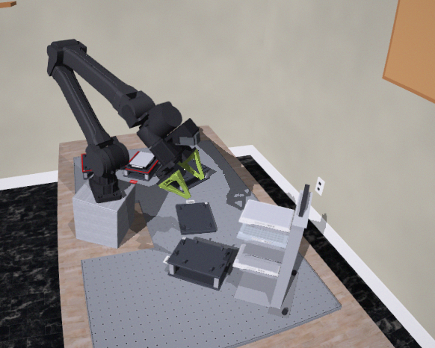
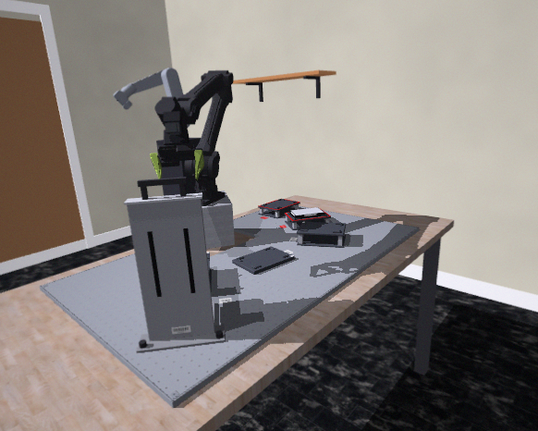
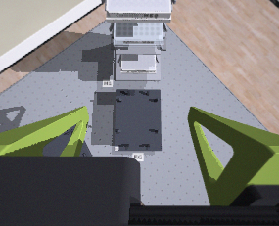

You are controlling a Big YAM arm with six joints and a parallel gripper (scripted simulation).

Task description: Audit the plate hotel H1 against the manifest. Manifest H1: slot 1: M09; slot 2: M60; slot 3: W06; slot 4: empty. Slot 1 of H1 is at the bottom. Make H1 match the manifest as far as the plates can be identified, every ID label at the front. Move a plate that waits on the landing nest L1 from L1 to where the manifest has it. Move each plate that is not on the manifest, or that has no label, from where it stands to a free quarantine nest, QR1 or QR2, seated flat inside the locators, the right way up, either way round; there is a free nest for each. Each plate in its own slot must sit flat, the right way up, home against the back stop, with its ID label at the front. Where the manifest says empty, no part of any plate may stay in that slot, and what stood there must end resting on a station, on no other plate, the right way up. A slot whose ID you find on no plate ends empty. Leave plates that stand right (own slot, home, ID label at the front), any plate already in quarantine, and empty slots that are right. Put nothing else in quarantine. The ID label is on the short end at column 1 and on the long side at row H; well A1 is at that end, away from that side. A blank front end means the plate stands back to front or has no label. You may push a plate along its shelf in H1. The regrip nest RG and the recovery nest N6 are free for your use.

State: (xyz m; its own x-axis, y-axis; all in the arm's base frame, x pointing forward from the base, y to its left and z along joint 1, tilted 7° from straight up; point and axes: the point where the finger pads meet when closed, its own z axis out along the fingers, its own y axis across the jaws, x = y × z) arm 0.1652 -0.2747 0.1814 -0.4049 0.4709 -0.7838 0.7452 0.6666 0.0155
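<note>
Right now the clear plate is 130 mm ahead of my hand, 150 mm to the right of it and 90 mm below it. From my hand the other things lie so: hotel back panel (180 mm ahead, 210 mm to the right, 150 mm below); then h1 tag (170 mm ahead, 40 mm to the right, 300 mm below).
</note>
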